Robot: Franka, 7 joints.
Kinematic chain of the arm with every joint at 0, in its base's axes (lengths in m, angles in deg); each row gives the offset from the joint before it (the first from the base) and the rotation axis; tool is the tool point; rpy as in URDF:
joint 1: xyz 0 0 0.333 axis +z
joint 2: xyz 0 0 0 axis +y
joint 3: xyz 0 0 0.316 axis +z
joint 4: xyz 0.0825 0 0 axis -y
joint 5: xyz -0.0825 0 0.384 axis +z
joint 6: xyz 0 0 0 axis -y
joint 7: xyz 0.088 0 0 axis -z
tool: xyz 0 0 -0.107 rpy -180 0 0
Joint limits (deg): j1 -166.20..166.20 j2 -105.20..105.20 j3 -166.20..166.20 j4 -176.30..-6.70 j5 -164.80..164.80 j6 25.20..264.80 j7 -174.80..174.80
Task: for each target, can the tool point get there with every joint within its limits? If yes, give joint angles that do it. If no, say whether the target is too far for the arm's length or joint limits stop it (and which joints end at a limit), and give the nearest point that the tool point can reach.
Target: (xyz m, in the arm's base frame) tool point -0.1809 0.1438 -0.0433
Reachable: yes | joints 102.36 68.06 3.99 -135.70 71.05 77.65 -18.32
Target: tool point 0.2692 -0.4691 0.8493
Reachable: yes | joints -39.78 13.05 -9.12 -63.39 70.87 215.04 1.45
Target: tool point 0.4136 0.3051 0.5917
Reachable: yes | joints -40.32 -20.14 67.85 -131.48 -1.52 216.74 -135.53
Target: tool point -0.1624 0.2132 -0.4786
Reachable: no: joint limits stop it (at a limit: joint 2) | nearest point -0.1641 0.2154 -0.3606 | short by 0.118 m
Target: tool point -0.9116 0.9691 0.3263
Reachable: no: too far | nearest point -0.5878 0.6249 0.3287 | short by 0.473 m
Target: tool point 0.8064 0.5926 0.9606
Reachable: no: too far | nearest point 0.5857 0.4304 0.7888 | short by 0.323 m
